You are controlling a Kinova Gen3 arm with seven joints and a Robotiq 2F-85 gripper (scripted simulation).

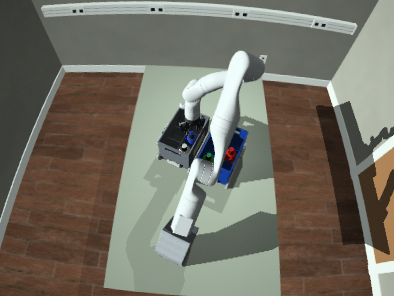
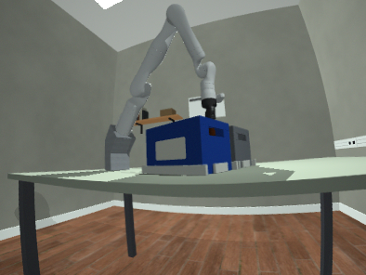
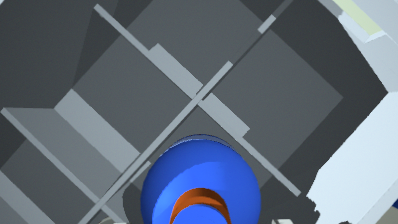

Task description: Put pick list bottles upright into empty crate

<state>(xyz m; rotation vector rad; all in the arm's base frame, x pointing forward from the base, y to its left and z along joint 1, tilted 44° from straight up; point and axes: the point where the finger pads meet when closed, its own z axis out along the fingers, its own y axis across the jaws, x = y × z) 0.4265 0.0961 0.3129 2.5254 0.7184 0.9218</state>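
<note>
Now: hand 10 mm short of the grey crate, 40 mm to the right of it and 110 mm above it. Also, from my hand: green-capped bottle 120 mm behind, 110 mm to the right, 100 mm below; then blue crate 50 mm behind, 180 mm to the right, 110 mm below; then white bottle 80 mm behind, 30 mm to the left, 100 mm below.
</note>
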